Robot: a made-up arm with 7 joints.
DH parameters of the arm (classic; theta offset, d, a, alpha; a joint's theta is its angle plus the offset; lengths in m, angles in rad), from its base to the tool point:
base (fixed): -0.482 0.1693 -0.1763 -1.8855
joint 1: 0 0.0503 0.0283 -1.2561
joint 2: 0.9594 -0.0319 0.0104 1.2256
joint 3: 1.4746 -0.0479 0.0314 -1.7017
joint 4: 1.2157 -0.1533 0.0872 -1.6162
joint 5: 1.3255 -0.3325 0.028 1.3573
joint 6: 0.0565 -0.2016 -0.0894 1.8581
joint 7: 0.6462 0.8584 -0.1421 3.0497
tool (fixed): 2.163 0.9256 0 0
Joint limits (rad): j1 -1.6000..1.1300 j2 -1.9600..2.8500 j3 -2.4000..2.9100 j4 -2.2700..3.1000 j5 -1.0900..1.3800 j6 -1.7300..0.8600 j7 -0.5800..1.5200
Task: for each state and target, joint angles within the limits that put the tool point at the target. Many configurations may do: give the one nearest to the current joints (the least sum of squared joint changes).
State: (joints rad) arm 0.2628 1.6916 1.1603 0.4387 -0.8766 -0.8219 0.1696
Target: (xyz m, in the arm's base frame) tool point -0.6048 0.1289 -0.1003
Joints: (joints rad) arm 0.3427 1.2748 0.3747 0.3286 -0.9616 -0.8856 0.1686
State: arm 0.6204 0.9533 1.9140 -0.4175 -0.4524 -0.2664 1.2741
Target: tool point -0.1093 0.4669 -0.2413
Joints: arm 0.8578 0.7676 1.7163 -0.2362 -0.7606 -0.3924 1.2620
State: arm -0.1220 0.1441 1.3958 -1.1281 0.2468 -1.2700 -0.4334
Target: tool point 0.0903 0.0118 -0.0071
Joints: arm -0.0569 -0.0867 1.5892 -0.7753 0.2336 -1.2536 -0.5042
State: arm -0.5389 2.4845 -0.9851 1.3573 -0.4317 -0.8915 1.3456
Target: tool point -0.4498 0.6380 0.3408
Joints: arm -0.5637 2.6056 -0.9404 1.3765 -0.6197 -1.0931 1.3236
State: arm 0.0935 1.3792 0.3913 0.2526 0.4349 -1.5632 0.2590
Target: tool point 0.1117 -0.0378 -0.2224
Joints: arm -0.3204 1.2884 0.7429 0.2367 0.3467 -1.7300 0.5368
